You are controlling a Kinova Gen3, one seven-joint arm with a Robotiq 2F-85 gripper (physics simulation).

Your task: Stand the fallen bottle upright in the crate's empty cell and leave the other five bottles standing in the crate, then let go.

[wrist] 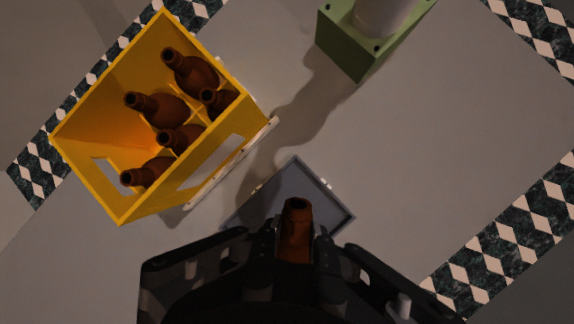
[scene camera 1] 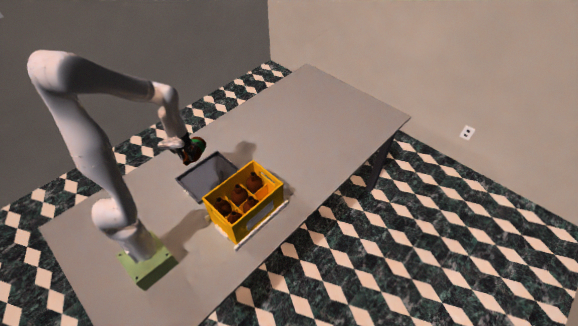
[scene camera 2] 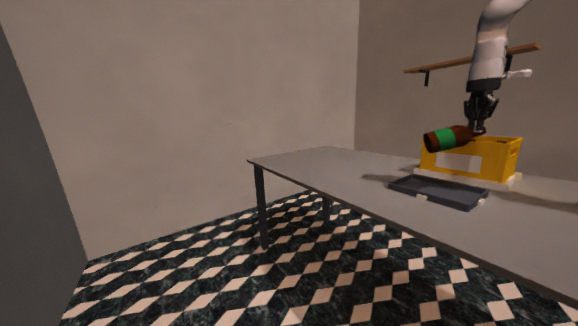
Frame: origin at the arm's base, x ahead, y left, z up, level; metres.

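Where they show: gripper, between the fingertips: (wrist: 295,225) (scene camera 1: 188,159) (scene camera 2: 474,131); arm's base, origin of its link: (wrist: 378,13) (scene camera 1: 144,249).
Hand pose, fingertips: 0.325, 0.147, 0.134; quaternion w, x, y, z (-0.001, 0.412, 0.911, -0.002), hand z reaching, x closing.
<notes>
Things, the pixels of their top centre, and the offset from my fingertips, as dx, dy, dz. "*": a spot on its surface instead. Level surfaces: height alone.
- brown bottle with a green label, centre of its top: (wrist: 287,294) (scene camera 1: 189,146) (scene camera 2: 456,125) +0.038, +0.033, +0.023
- yellow crate, centre of its top: (wrist: 139,116) (scene camera 1: 243,190) (scene camera 2: 468,138) +0.084, -0.249, -0.054
- empty cell, a spot on its surface: (wrist: 132,139) * +0.198, -0.332, -0.168
- shallow grey tray, a spot on its surface: (wrist: 312,192) * -0.019, +0.028, -0.224
- table, height of its surface: dz -0.230
The brown bottle with a green label (scene camera 1: 198,144) (scene camera 2: 444,139) (wrist: 296,235) hangs in the air above the grey tray, lying nearly level, its base slightly lower than its neck. My gripper (scene camera 1: 186,151) (scene camera 2: 477,127) (wrist: 295,225) is shut on its neck. The yellow crate (scene camera 1: 242,230) (scene camera 2: 492,167) (wrist: 240,117) stands upright beside the tray. Five brown bottles stand in it; one (scene camera 1: 254,182) (wrist: 162,110) shows clearly among them. The empty cell (scene camera 1: 265,192) (wrist: 132,139) is a corner cell at the handle end facing away from the tray. The crate's wall hides its inside in scene camera 2.
The shallow grey tray (scene camera 1: 197,180) (scene camera 2: 452,192) (wrist: 312,192) lies on the table (scene camera 1: 320,115) (scene camera 2: 320,162) beside the crate. White strips run along the crate's foot. The green robot base (scene camera 1: 155,275) (wrist: 340,57) stands at one end of the table. A wooden shelf (scene camera 2: 450,63) is on the wall.
</notes>
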